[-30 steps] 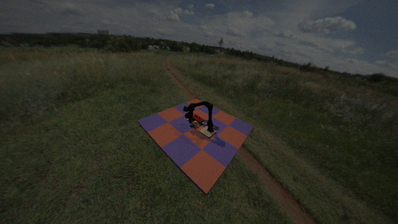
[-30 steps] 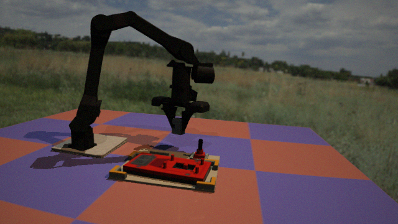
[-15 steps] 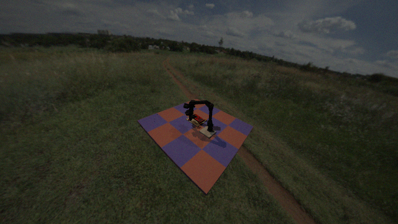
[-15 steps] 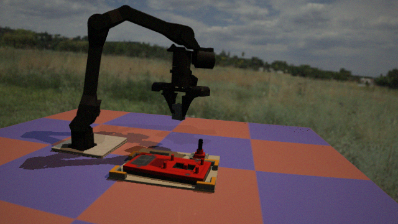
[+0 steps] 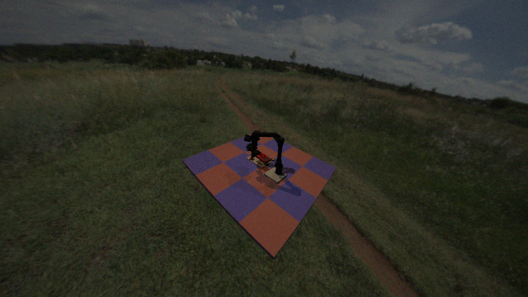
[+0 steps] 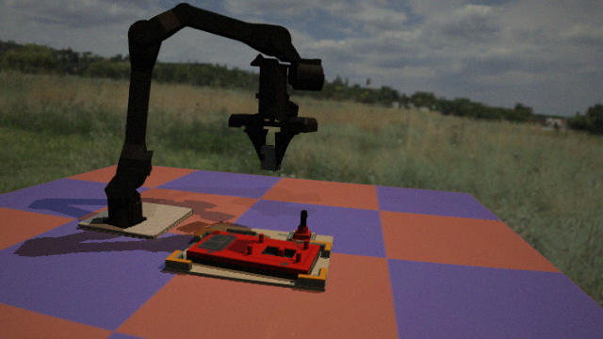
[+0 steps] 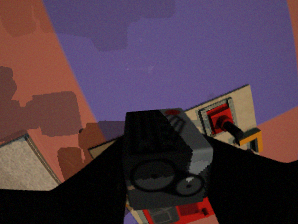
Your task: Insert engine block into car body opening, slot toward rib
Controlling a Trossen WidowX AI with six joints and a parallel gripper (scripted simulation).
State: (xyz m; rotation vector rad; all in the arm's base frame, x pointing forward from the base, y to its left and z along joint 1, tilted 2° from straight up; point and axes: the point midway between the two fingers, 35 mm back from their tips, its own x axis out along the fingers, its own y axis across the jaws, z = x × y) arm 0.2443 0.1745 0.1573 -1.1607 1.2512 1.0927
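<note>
The black lever post lies 100 mm below my gripper tip, 100 mm ahead of it and 60 mm to the right of it. The rest, counted from my gripper tip: engine block: 10 mm behind, 10 mm above; tan fixture plate: 170 mm to the right, 120 mm below, 60 mm ahead.
</note>
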